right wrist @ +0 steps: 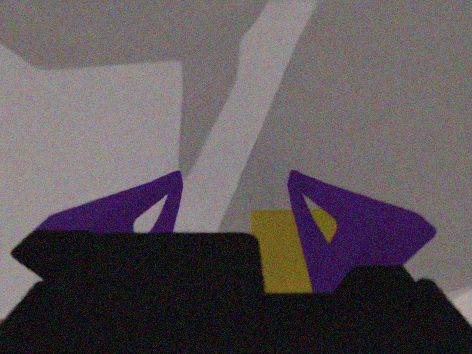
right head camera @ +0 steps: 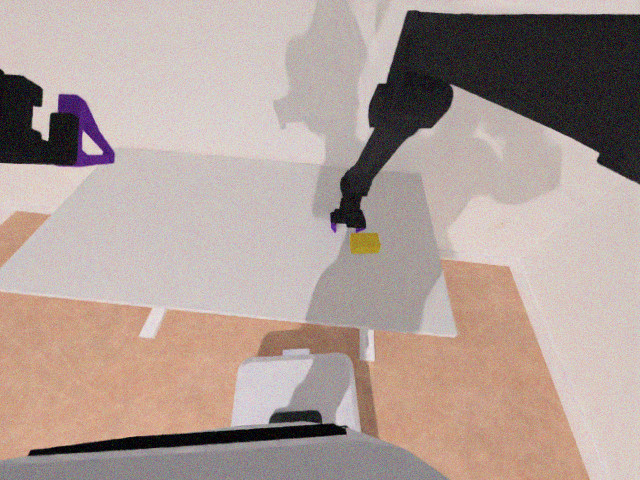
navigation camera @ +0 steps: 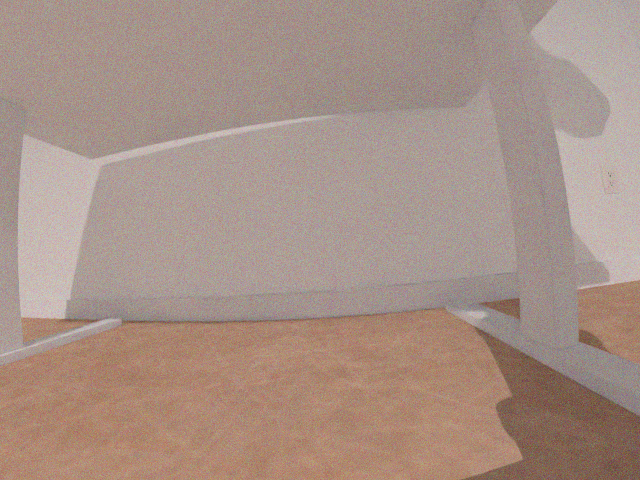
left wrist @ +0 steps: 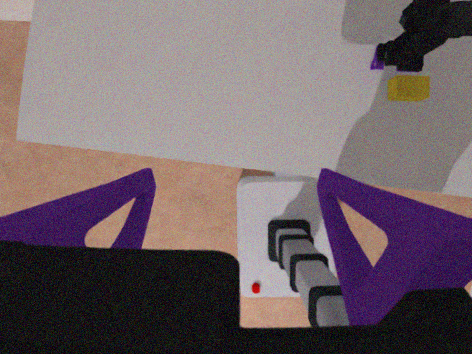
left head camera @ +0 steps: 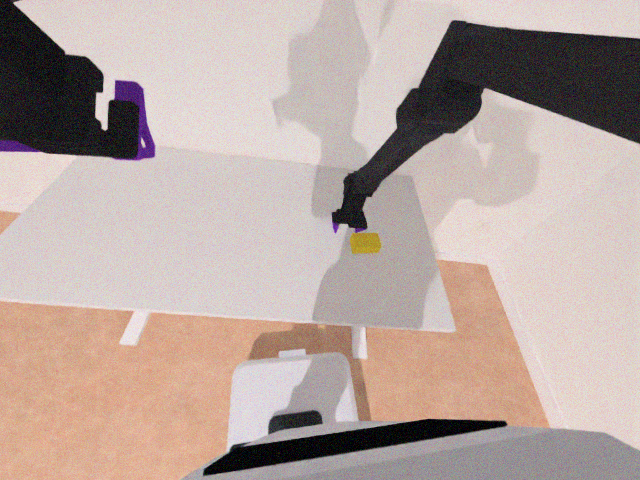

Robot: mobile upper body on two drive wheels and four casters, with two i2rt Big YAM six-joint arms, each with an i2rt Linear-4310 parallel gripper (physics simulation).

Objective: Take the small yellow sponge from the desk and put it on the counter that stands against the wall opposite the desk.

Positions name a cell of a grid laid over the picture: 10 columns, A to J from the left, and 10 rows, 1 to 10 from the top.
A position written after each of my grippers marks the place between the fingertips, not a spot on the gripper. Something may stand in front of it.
my left gripper: right head camera B4; left wrist F6; left head camera B4; not seen in the right wrist view (out of frame); not seen in the navigation camera view (out of frame)
